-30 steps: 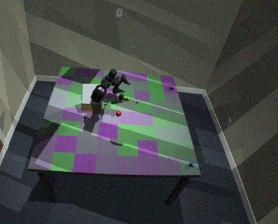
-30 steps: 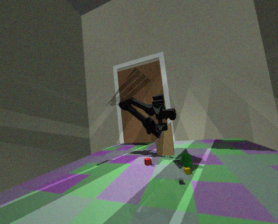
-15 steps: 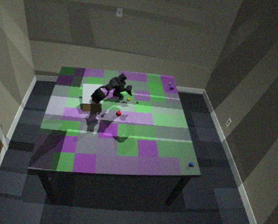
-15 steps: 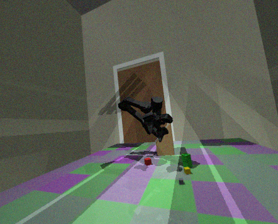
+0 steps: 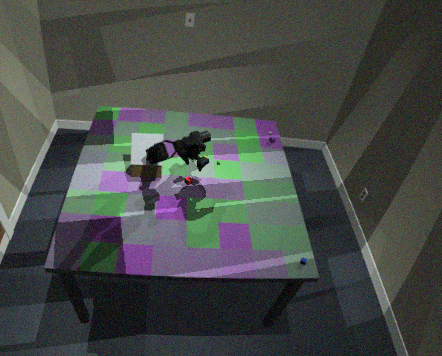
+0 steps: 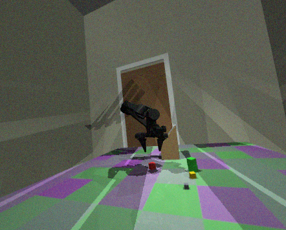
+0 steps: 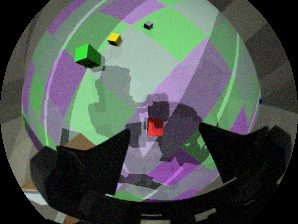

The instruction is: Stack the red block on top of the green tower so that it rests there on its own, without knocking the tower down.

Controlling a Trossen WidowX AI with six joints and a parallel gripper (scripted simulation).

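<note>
The red block is 80 mm below my gripper tip, 20 mm to the right of it and 20 mm behind it. Round my gripper tip: yellow block 190 mm to the left, 90 mm below, 50 mm ahead; dark block 180 mm to the left, 140 mm ahead, 90 mm below; blue block 600 mm ahead, 460 mm to the right, 90 mm below.
</note>
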